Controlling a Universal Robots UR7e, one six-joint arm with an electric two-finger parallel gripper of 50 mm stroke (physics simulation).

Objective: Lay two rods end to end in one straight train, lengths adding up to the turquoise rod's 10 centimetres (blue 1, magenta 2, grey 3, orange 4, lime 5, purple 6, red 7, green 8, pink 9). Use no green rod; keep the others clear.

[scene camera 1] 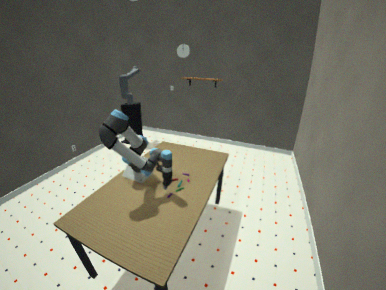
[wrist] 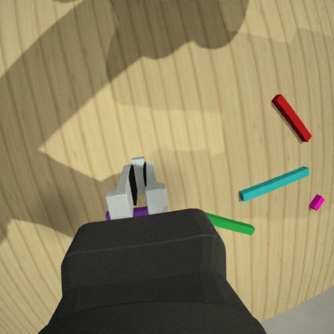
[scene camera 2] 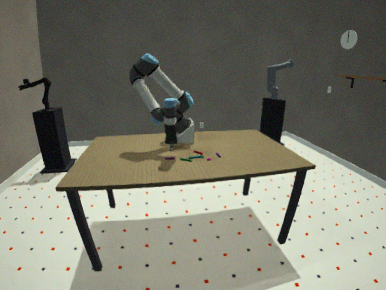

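Pixels of known places: gripper, fingertip midpoint: (scene camera 1: 165,188) (scene camera 2: 171,150); arm's base at its link origin: (scene camera 2: 184,127).
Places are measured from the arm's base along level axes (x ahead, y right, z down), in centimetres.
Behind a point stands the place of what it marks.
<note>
My gripper (scene camera 1: 166,187) {x 33.8, y 16.1, z 6.2 cm} (scene camera 2: 171,148) {x 33.8, y 16.1, z 6.2 cm} (wrist: 140,174) is shut on the short grey rod (wrist: 138,161), which seems held a little above the table. The red rod (scene camera 1: 174,179) {x 33.9, y -2.6, z 9.4 cm} (scene camera 2: 198,152) {x 33.9, y -2.5, z 9.5 cm} (wrist: 292,118) lies slanted, apart from the turquoise rod (scene camera 1: 180,184) {x 40.9, y 2.8, z 9.3 cm} (scene camera 2: 196,157) {x 40.9, y 0.8, z 10.0 cm} (wrist: 274,184). A small magenta rod (scene camera 1: 188,180) {x 46.2, y -5.6, z 9.4 cm} (scene camera 2: 209,159) {x 46.3, y -6.4, z 9.8 cm} (wrist: 317,202) lies beyond the turquoise rod's end. One purple rod (scene camera 1: 170,195) {x 39.3, y 18.4, z 9.8 cm} (scene camera 2: 170,158) {x 39.1, y 17.9, z 9.8 cm} (wrist: 142,212) lies near the gripper, partly hidden by it in the wrist view. Another purple rod (scene camera 1: 186,174) {x 41.2, y -14.3, z 9.5 cm} (scene camera 2: 218,155) {x 41.7, y -14.4, z 9.6 cm} lies on the far side of the group.
The green rod (scene camera 1: 180,189) {x 43.9, y 8.4, z 9.8 cm} (scene camera 2: 186,160) {x 44.2, y 8.4, z 9.9 cm} (wrist: 231,224) lies between the near purple rod and the turquoise rod, its one end hidden by the gripper body in the wrist view. All the loose rods lie on the wooden table (scene camera 1: 100,220) {x 4.7, y 61.8, z 10.3 cm} (scene camera 2: 100,172) {x 50.0, y 61.7, z 10.4 cm}. The arm casts shadows across it.
</note>
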